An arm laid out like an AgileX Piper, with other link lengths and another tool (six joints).
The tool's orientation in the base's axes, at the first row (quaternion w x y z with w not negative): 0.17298, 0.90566, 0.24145, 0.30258
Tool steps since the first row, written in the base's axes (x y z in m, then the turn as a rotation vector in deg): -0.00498, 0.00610, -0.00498, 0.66, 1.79, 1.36; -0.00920, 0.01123, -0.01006, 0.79, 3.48, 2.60; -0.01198, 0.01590, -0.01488, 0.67, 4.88, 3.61; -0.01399, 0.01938, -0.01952, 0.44, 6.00, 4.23
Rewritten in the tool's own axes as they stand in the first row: -0.00249, -0.00897, -0.00040, 2.06, -0.63, -0.91; -0.00503, -0.01693, -0.00007, 3.65, -1.41, -2.05; -0.00668, -0.02392, 0.00104, 4.79, -2.14, -3.13; -0.00836, -0.02958, 0.00270, 5.53, -2.85, -3.93
